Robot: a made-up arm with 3 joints. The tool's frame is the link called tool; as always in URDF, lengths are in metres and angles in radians. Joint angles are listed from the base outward. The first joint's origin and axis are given. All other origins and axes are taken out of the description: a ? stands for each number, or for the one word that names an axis. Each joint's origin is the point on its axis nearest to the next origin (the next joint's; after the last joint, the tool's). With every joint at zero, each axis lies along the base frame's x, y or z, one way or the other. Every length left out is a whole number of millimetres.
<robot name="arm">
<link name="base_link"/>
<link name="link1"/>
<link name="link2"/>
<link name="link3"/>
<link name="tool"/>
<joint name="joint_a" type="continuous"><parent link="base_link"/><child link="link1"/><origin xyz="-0.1 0 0.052"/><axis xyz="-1 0 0"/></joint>
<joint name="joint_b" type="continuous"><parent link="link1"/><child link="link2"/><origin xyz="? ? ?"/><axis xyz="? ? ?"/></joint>
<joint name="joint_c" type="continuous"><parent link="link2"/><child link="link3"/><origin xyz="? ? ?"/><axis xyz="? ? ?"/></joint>
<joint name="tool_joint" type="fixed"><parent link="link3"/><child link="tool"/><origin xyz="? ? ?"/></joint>
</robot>
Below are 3 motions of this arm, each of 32 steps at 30 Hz.
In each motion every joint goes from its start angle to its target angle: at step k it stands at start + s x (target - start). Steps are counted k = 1, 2, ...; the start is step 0. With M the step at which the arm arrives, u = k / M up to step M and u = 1 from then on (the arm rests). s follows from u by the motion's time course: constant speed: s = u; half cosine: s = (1 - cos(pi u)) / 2; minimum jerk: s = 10 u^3 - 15 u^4 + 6 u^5.
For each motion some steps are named. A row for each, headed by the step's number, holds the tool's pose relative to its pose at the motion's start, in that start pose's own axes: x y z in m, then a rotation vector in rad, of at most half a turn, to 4 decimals.
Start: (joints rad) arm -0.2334 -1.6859 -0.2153
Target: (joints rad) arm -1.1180 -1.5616 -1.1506
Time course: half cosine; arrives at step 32
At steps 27, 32:
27: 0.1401 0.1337 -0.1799 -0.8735 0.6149 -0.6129
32: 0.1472 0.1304 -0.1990 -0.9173 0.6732 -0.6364

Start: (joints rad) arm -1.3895 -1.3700 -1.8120
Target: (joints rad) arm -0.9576 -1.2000 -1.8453
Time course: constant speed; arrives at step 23
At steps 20, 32:
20: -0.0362 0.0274 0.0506 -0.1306 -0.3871 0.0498
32: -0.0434 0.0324 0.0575 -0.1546 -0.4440 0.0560

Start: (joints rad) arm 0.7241 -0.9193 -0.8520
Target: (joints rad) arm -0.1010 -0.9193 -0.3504
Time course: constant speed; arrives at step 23
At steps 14, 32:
14: -0.0243 -0.2215 -0.1787 0.6057 0.2601 -0.3092
32: -0.1187 -0.3010 -0.3318 0.9831 0.3830 -0.5584

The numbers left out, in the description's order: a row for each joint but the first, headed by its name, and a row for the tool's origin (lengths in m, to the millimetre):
joint_b: xyz 0 -0.139 -0.009, axis 0 1 0
joint_c: xyz 0.091 0 0.336, axis 1 0 0
tool: xyz 0 0.022 0.319

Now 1 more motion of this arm.
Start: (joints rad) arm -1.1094 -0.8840 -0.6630
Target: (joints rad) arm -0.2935 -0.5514 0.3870
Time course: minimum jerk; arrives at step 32
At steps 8, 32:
8: 0.0161 -0.0004 0.0183 0.0540 -0.0086 0.0725
32: 0.1964 0.1502 0.1109 0.3992 0.2345 0.5715

